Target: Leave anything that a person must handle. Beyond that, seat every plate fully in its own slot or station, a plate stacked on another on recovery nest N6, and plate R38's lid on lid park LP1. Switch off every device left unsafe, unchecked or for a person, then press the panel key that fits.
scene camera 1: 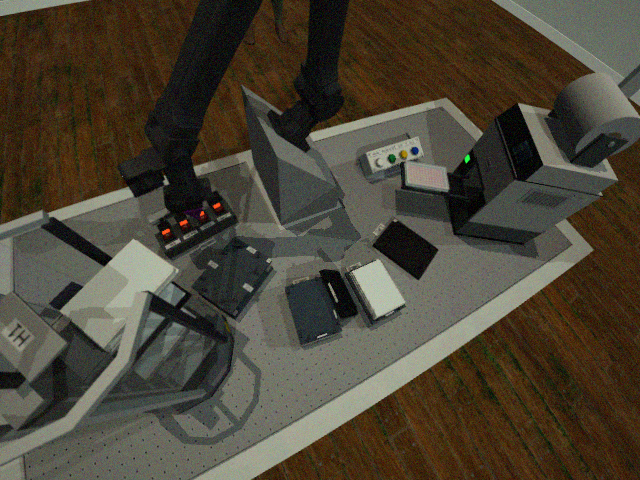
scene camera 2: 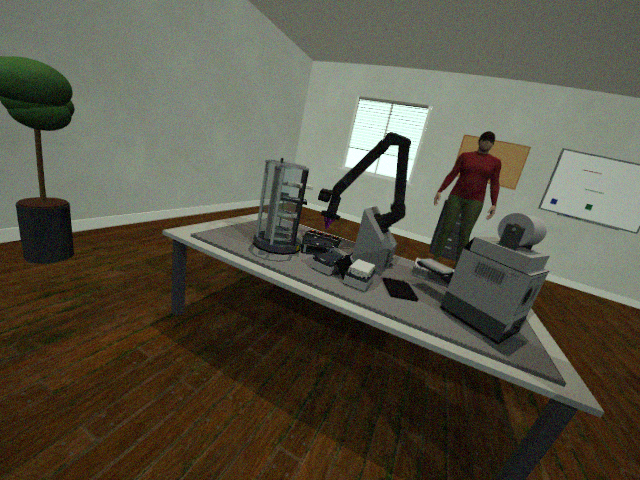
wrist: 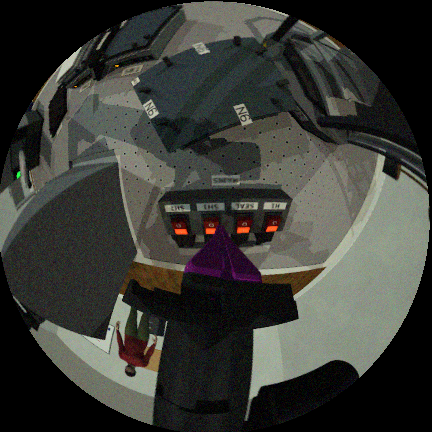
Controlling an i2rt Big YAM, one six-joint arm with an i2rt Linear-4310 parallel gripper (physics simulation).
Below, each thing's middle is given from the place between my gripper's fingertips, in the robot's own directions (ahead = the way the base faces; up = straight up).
Now: the plate hotel [scene camera 1: 67, 387] 290 mm ahead of my hand, 130 mm to the right of it and 130 mm above it. Round my hand: black lid pad [scene camera 1: 407, 249] (530 mm to the left, 230 mm ahead, 80 mm below); then black well plate [scene camera 1: 333, 281] (290 mm ahead, 280 mm to the left, 50 mm below).
